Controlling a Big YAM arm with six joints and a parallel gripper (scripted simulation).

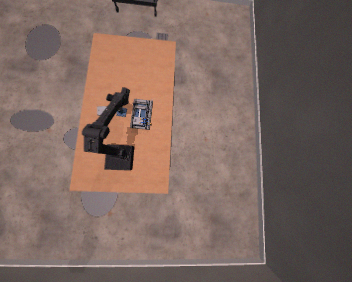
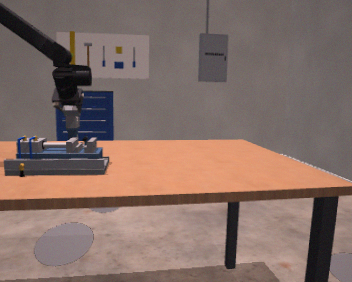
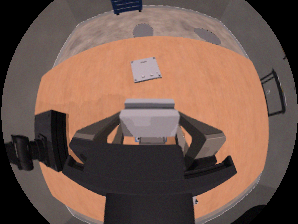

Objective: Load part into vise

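My hand is 1 cm below the grey part. Also, from my hand: vise 20 cm to the right, 14 cm below, 2 cm ahead.
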